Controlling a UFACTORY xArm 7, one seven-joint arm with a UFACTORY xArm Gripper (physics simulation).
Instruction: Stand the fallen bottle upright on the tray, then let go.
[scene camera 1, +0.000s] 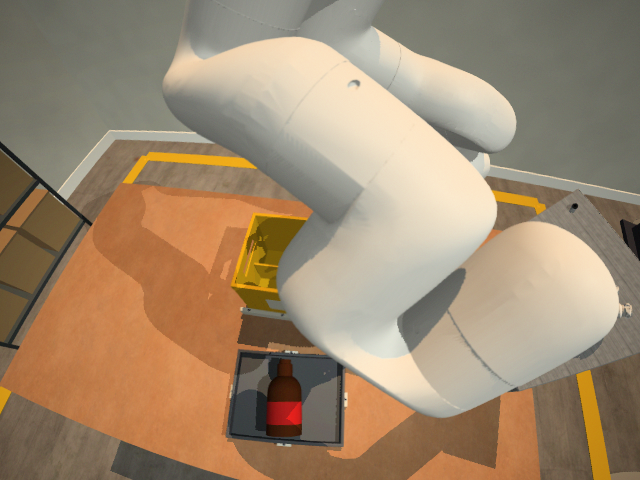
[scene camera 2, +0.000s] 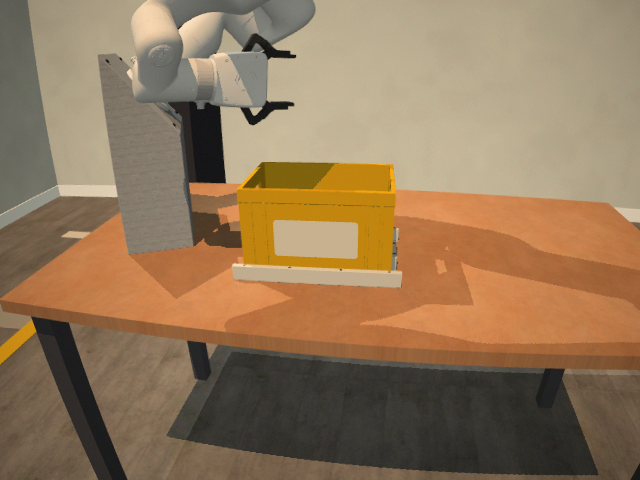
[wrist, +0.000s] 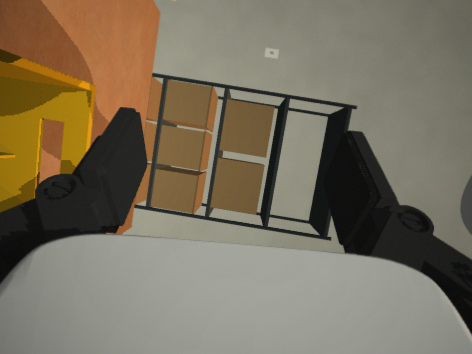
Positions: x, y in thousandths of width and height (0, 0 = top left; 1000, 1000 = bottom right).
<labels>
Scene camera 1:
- brown bottle: 445, 826
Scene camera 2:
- my gripper: 457, 168
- pale rail: 479, 574
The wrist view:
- my gripper: 507, 417
</labels>
